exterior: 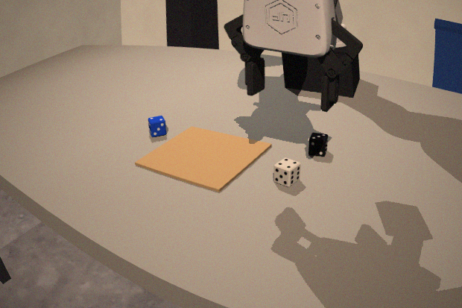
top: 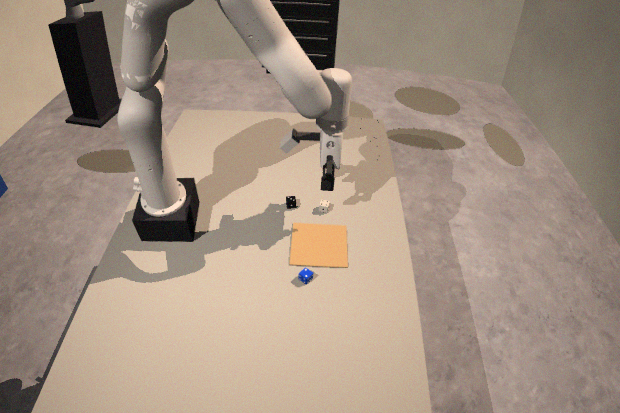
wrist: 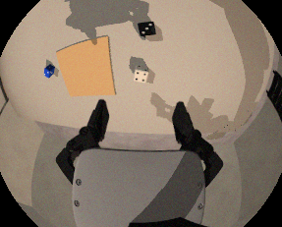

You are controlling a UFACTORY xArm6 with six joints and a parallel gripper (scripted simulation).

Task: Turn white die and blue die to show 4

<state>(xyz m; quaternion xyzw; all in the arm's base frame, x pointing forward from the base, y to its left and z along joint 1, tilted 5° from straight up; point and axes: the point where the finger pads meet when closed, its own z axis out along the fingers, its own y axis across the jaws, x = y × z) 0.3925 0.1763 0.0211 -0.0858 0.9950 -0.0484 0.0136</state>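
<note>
The white die is 10 cm below my hand. Also, from my hand: blue die (25 cm to the right, 10 cm below); orange mat (13 cm to the right, 11 cm below, 1 cm ahead); black die (10 cm below, 9 cm behind, 1 cm to the right).
</note>
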